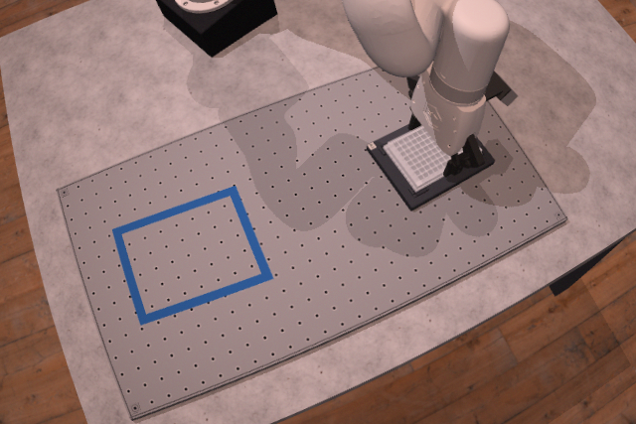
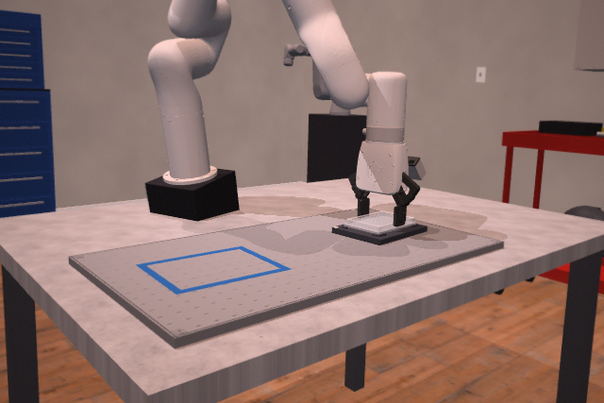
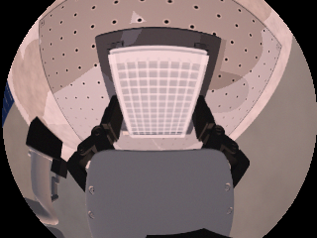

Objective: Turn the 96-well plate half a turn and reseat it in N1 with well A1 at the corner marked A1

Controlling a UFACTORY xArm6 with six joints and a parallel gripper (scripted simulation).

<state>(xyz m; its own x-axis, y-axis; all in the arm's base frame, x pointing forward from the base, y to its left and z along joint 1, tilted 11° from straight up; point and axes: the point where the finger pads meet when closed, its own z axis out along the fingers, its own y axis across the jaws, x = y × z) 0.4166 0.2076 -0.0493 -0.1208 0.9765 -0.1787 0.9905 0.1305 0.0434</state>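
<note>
The 96-well plate lies 10 mm below my hand. Round my hand: plate nest N1: 30 mm below; then small A1 mark: 40 mm behind, 80 mm to the right, 20 mm below.
</note>
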